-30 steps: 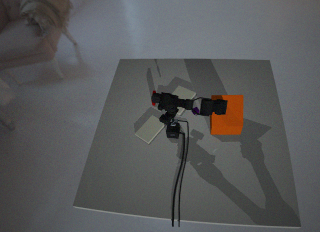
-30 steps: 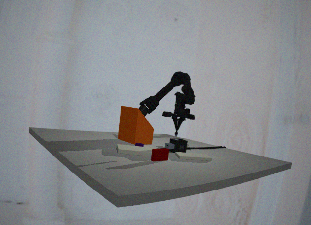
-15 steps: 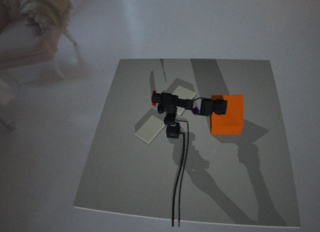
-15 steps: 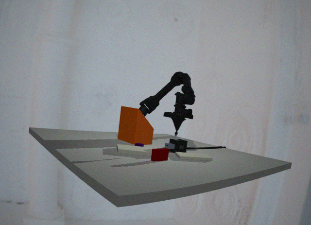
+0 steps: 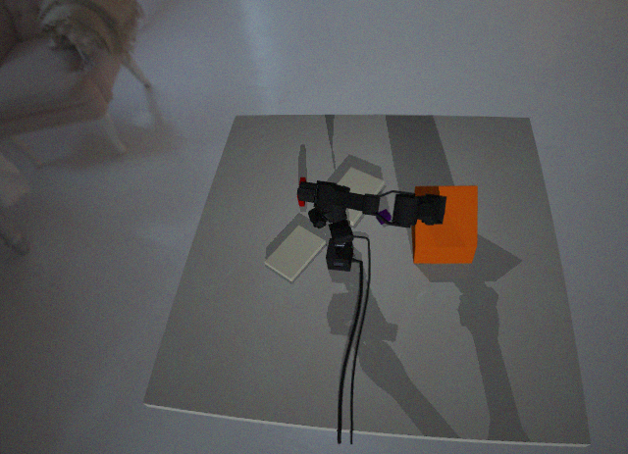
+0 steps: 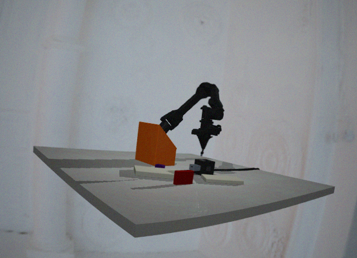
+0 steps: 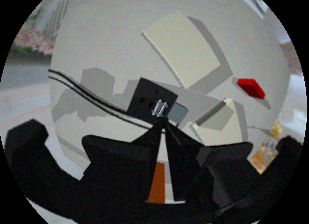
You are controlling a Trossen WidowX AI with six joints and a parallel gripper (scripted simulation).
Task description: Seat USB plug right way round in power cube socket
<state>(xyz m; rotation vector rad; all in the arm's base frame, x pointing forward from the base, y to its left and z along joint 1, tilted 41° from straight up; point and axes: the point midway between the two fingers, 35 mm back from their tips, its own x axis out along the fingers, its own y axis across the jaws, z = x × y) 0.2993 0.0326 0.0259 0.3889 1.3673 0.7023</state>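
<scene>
Now: the grey USB plug 2 cm below my gripper tip. Also, from my gripper tip: purple piece 15 cm behind, 14 cm to the right, 12 cm below; red block 14 cm ahead, 27 cm to the right, 11 cm below.
</scene>
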